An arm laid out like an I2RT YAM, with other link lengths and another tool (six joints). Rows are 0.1 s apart.
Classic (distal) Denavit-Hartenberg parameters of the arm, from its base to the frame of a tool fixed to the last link. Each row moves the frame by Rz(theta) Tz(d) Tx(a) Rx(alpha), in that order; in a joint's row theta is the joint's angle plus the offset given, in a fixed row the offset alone. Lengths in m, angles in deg.
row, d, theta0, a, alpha
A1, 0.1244, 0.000, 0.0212, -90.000
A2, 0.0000, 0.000, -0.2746, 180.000
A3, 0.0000, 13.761, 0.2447, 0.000
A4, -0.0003, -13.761, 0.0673, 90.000
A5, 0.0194, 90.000, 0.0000, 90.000
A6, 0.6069, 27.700, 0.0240, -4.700
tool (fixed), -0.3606, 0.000, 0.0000, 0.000
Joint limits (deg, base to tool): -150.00..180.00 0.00..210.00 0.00..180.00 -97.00..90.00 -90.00..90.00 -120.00..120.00
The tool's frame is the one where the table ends.
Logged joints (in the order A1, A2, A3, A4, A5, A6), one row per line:
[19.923, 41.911, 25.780, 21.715, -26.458, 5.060]
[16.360, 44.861, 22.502, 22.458, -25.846, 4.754]
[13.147, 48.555, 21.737, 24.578, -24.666, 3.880]
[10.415, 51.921, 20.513, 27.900, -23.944, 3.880]
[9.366, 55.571, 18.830, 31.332, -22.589, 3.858]
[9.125, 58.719, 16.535, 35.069, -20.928, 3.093]
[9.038, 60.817, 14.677, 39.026, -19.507, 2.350]
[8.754, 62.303, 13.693, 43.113, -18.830, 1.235]
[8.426, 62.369, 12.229, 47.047, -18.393, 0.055]
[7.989, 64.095, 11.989, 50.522, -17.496, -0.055]
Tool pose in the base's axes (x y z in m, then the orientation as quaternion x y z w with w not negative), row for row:
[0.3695, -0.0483, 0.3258, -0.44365, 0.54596, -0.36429, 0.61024]
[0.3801, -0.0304, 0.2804, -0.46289, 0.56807, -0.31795, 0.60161]
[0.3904, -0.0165, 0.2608, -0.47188, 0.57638, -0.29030, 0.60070]
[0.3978, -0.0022, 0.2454, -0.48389, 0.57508, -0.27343, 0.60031]
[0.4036, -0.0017, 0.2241, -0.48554, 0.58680, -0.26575, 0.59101]
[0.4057, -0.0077, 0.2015, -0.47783, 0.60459, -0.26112, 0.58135]
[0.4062, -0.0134, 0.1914, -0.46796, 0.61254, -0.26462, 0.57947]
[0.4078, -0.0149, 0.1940, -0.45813, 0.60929, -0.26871, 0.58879]
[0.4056, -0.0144, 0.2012, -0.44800, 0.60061, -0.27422, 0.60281]
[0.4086, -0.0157, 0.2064, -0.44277, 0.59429, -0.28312, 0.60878]
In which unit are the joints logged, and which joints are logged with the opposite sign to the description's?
The joints are logged in degrees. Opposite sign: A1, A6.
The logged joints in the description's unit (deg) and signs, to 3 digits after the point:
[-19.923, 41.911, 25.780, 21.715, -26.458, -5.060]
[-16.360, 44.861, 22.502, 22.458, -25.846, -4.754]
[-13.147, 48.555, 21.737, 24.578, -24.666, -3.880]
[-10.415, 51.921, 20.513, 27.900, -23.944, -3.880]
[-9.366, 55.571, 18.830, 31.332, -22.589, -3.858]
[-9.125, 58.719, 16.535, 35.069, -20.928, -3.093]
[-9.038, 60.817, 14.677, 39.026, -19.507, -2.350]
[-8.754, 62.303, 13.693, 43.113, -18.830, -1.235]
[-8.426, 62.369, 12.229, 47.047, -18.393, -0.055]
[-7.989, 64.095, 11.989, 50.522, -17.496, 0.055]

